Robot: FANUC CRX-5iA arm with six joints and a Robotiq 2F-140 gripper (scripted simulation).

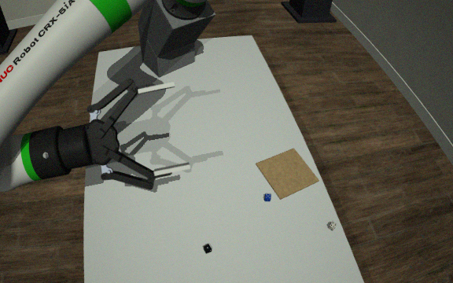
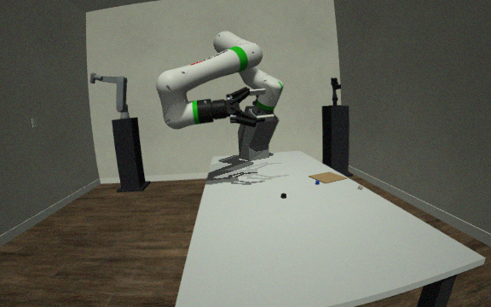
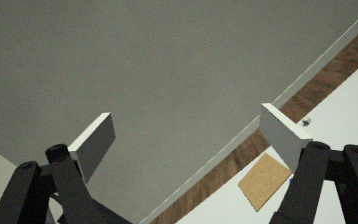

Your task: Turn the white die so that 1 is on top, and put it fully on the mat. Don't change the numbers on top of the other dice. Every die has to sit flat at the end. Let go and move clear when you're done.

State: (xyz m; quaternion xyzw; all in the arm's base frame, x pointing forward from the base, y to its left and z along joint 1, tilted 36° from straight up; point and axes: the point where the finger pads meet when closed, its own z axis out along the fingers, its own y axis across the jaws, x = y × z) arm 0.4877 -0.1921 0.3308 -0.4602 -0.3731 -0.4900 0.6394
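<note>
Right now the black die is 9 cm ahead of my hand, 3 cm to the left of it and 36 cm below it. From my hand the other things lie so: white die 11 cm ahead, 38 cm to the left, 36 cm below; then blue die 2 cm behind, 23 cm to the left, 36 cm below; then brown mat 10 cm behind, 32 cm to the left, 36 cm below.
</note>
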